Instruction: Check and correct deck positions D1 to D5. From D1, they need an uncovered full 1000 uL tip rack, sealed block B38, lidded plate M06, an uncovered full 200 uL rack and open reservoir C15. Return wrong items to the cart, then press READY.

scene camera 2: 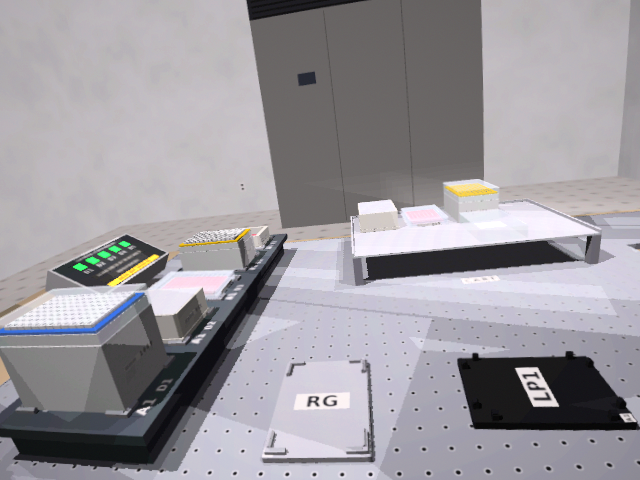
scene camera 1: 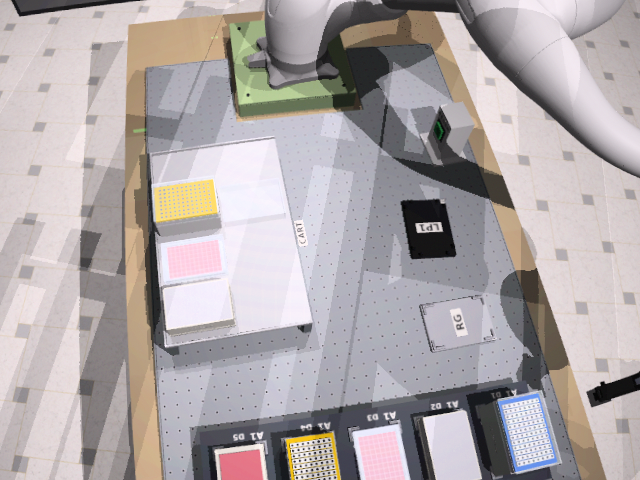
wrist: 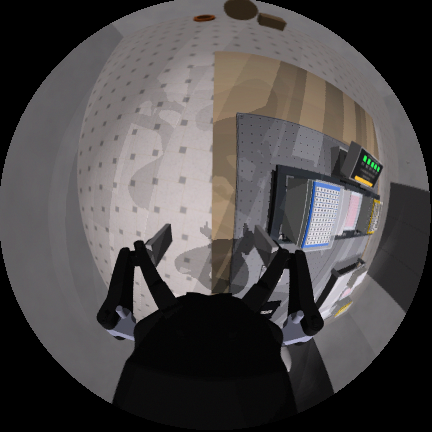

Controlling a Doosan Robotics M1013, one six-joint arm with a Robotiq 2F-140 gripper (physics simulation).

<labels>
My gripper is open and holds nothing. Also in view: a blue-rimmed tip box.
</labels>
